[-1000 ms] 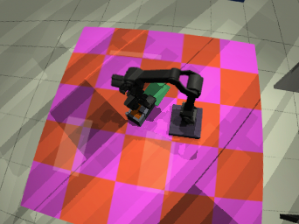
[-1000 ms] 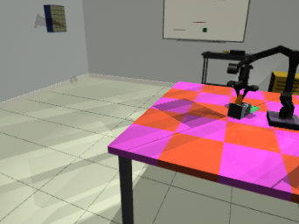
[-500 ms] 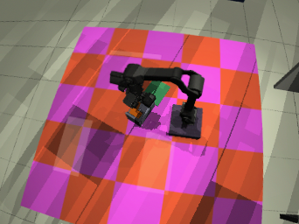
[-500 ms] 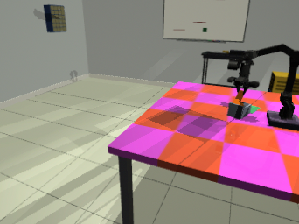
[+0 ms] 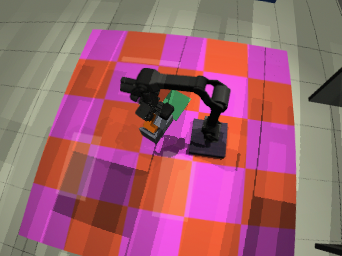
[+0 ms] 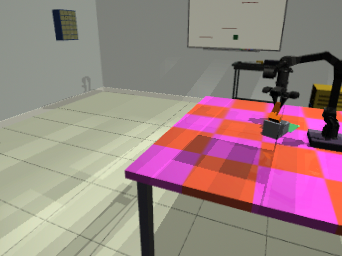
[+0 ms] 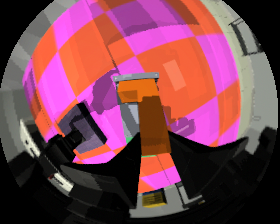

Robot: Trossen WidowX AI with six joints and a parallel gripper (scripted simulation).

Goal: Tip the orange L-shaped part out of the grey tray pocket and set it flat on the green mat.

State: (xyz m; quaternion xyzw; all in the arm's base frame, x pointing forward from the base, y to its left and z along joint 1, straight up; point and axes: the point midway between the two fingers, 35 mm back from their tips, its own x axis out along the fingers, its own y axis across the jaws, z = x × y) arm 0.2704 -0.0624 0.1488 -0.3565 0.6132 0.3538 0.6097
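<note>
The green mat is 17 cm below my gripper tip, 11 cm to the right of it and 8 cm behind it. From my gripper tip the other things lie so: orange L-shaped part (4 cm to the left, 3 cm below).
</note>
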